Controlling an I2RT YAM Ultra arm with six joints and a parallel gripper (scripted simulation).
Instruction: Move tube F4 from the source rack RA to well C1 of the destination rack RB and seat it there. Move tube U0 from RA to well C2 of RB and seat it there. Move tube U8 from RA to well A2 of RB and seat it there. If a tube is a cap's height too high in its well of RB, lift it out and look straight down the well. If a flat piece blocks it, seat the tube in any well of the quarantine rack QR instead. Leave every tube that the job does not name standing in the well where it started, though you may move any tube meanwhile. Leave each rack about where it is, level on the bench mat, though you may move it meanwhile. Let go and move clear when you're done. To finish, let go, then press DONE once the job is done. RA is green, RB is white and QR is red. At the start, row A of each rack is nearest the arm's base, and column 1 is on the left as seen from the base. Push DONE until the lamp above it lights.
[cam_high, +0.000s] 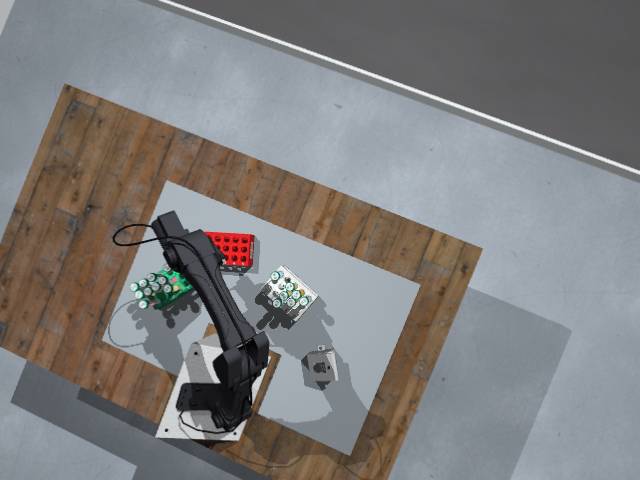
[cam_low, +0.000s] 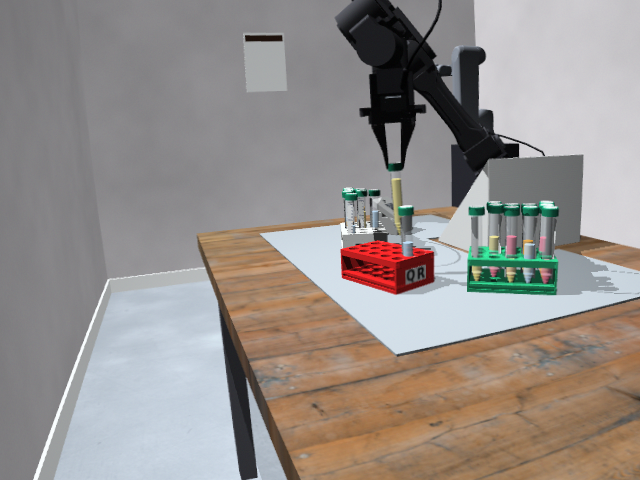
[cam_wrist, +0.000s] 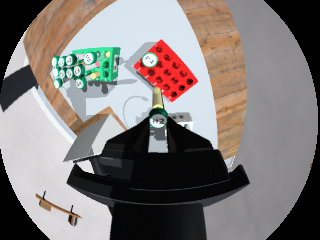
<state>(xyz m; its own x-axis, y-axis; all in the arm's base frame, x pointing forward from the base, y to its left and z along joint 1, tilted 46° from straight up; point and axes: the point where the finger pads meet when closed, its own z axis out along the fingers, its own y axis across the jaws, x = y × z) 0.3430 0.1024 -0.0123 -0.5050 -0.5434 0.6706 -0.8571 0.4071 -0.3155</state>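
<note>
My hand is 1 cm to the right of the tube with yellow filling and 6 cm above it. Round my hand: red rack QR: 3 cm ahead, 2 cm to the left, 16 cm below; tube: 2 cm ahead, 7 cm to the left, 12 cm below; white rack RB: 3 cm behind, 18 cm to the right, 16 cm below.
</note>
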